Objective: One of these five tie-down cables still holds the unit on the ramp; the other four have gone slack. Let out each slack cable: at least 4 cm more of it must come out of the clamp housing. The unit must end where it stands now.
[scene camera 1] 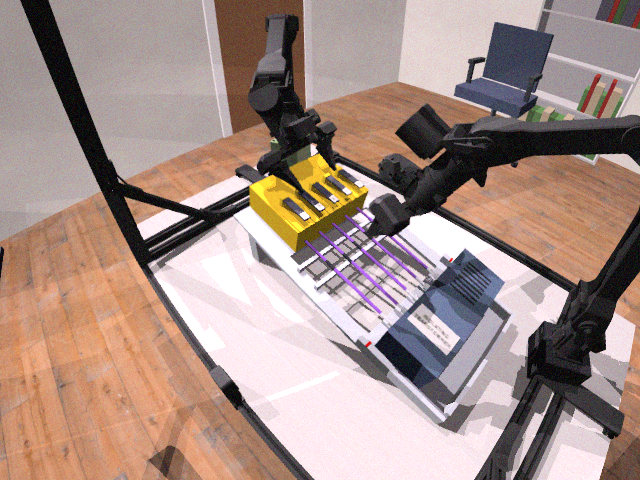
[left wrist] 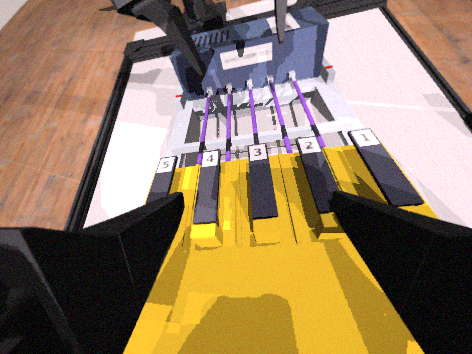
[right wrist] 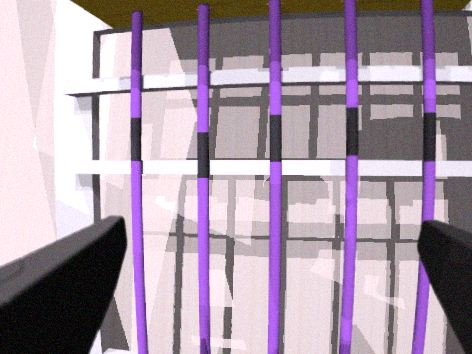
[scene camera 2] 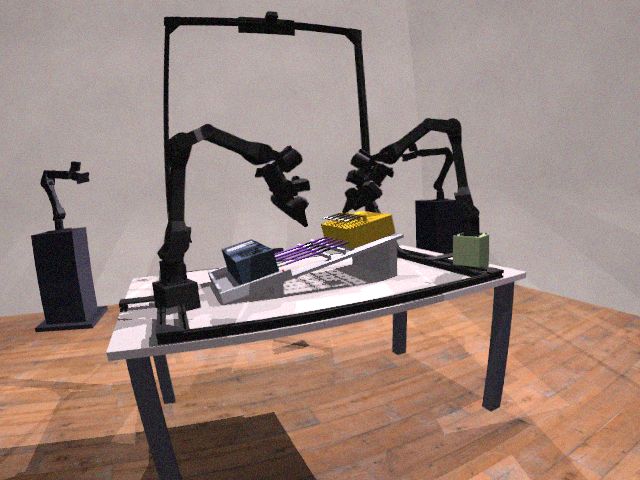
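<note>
A yellow clamp housing (scene camera 1: 285,210) (scene camera 2: 366,229) (left wrist: 256,281) sits at the top of a white ramp (scene camera 1: 270,240) (scene camera 2: 375,259). It carries dark levers numbered 1 to 5. Five purple cables (scene camera 1: 358,269) (scene camera 2: 309,250) (left wrist: 250,105) (right wrist: 203,218) run down to the blue unit (scene camera 1: 442,319) (scene camera 2: 247,262) (left wrist: 270,60) at the ramp's foot. My left gripper (scene camera 1: 318,178) (scene camera 2: 360,207) (left wrist: 257,198) is open and empty just above the levers, its fingers wide on either side of levers 3 and 4. My right gripper (scene camera 1: 375,229) (scene camera 2: 300,216) is open and empty above the cables. One of its fingers (right wrist: 90,267) shows in the right wrist view.
A black frame (scene camera 1: 228,386) (scene camera 2: 347,310) rims the table. A green box (scene camera 2: 470,250) and a black box (scene camera 2: 434,224) stand at the housing end. An overhead gantry (scene camera 2: 266,25) spans the table. A blue chair (scene camera 1: 509,71) stands on the floor.
</note>
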